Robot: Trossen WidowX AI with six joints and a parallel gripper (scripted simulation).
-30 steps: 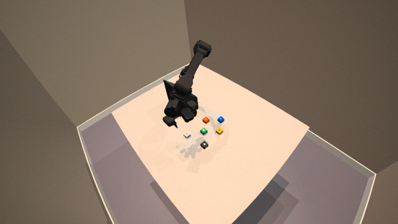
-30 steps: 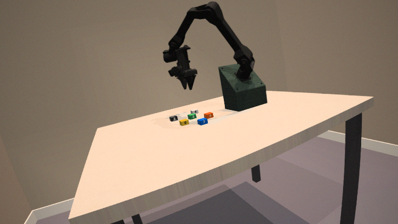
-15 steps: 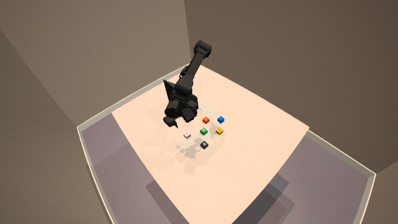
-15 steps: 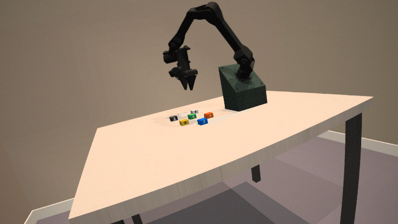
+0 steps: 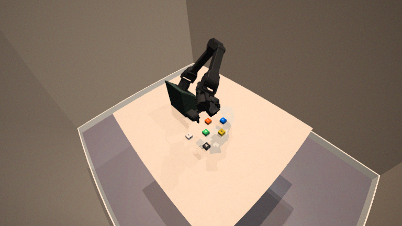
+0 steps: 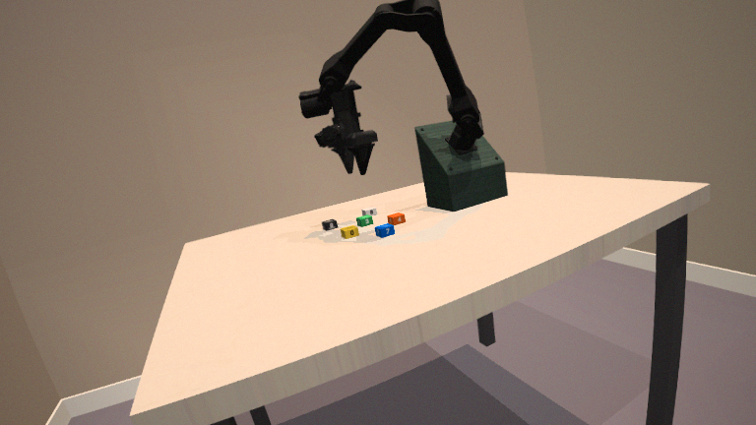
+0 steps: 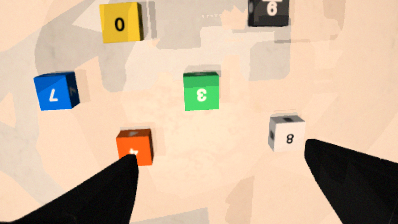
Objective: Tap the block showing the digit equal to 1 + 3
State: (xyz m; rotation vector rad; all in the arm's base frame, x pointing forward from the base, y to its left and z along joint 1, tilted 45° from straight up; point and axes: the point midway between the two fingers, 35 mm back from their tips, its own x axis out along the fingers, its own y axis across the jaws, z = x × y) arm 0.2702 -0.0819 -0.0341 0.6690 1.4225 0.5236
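Now: gripper tip 12 cm above the orange block, 7 cm to the right of it and 5 cm past it. Round my gripper tip: yellow block 12 cm below, 7 cm ahead, 6 cm to the left; then green block 12 cm below; then black block 12 cm below, 7 cm to the right, 7 cm ahead.
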